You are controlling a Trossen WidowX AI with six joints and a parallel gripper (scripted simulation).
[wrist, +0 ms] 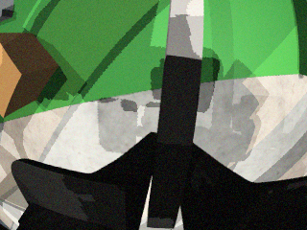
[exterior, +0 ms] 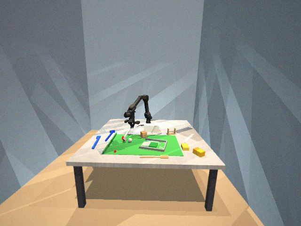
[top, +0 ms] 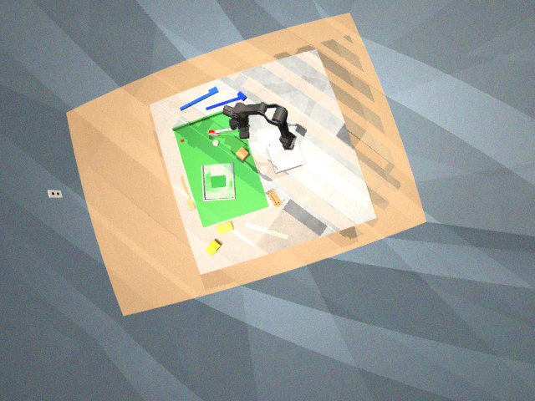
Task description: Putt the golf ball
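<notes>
My gripper tip is 150 mm to the right of the tan cube, 60 mm short of it and 40 mm above it. The rest, counted from my gripper tip: red putter (120 mm ahead, 20 mm to the right, 10 mm below); then white golf ball (230 mm ahead, 50 mm below, 30 mm to the left); then grey frame (300 mm to the left, 270 mm ahead, 70 mm below).
</notes>
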